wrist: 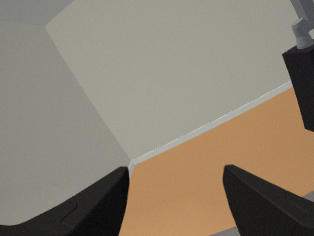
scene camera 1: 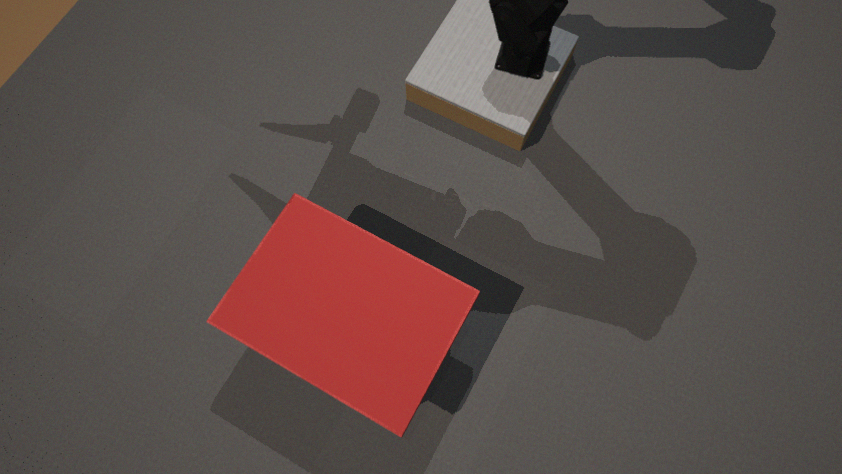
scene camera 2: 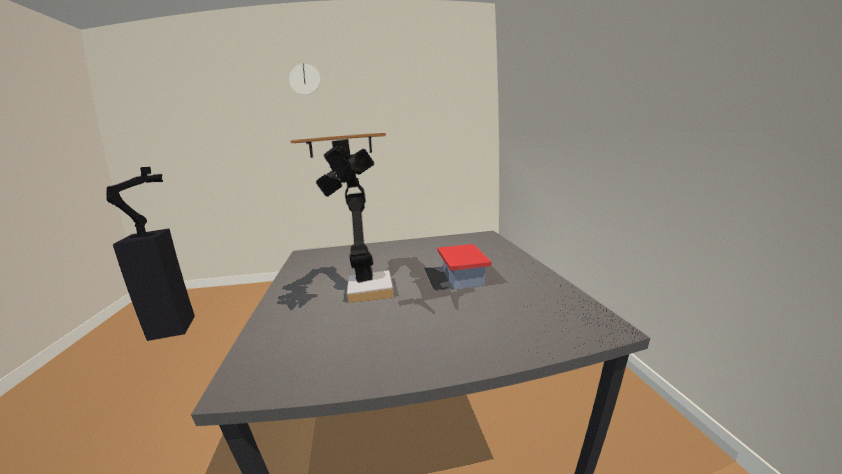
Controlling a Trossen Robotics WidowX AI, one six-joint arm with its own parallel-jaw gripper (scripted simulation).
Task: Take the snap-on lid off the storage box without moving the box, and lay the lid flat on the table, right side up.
Path:
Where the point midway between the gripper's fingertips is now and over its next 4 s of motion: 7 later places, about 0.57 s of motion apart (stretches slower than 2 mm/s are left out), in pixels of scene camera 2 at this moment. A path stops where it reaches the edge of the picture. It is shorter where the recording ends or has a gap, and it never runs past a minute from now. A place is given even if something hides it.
The gripper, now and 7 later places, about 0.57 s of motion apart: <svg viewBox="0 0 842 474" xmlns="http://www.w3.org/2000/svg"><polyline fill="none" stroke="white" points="346,175 416,211 435,232 433,237 434,248 438,251 443,254 446,257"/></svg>

